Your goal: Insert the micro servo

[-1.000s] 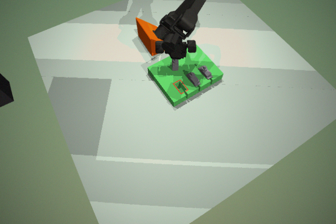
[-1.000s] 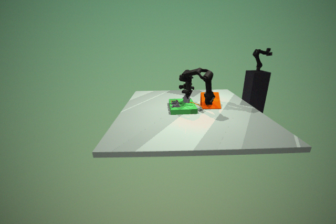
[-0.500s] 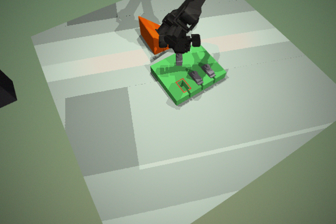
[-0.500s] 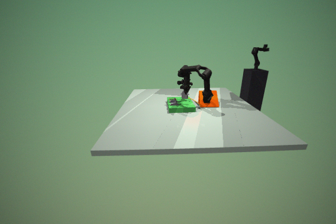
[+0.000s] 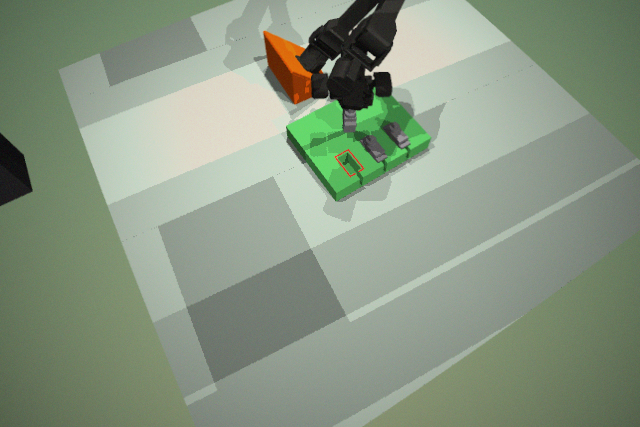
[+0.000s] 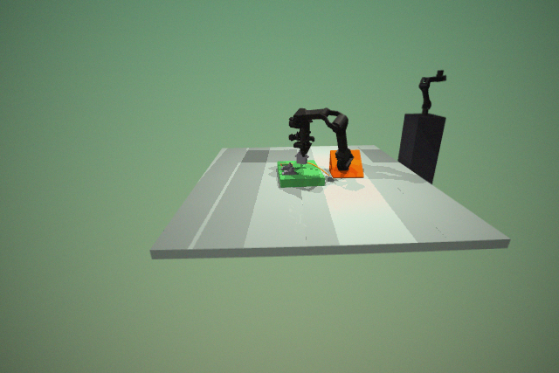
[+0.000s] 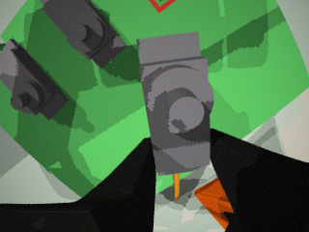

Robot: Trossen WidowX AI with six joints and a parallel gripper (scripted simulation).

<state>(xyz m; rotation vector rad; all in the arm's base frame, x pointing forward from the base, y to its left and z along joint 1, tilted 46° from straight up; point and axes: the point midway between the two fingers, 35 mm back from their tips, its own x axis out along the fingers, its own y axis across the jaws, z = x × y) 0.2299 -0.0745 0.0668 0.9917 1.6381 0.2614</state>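
The green deck lies 100 mm below my gripper tip, 10 mm to the left of it and 10 mm behind it.
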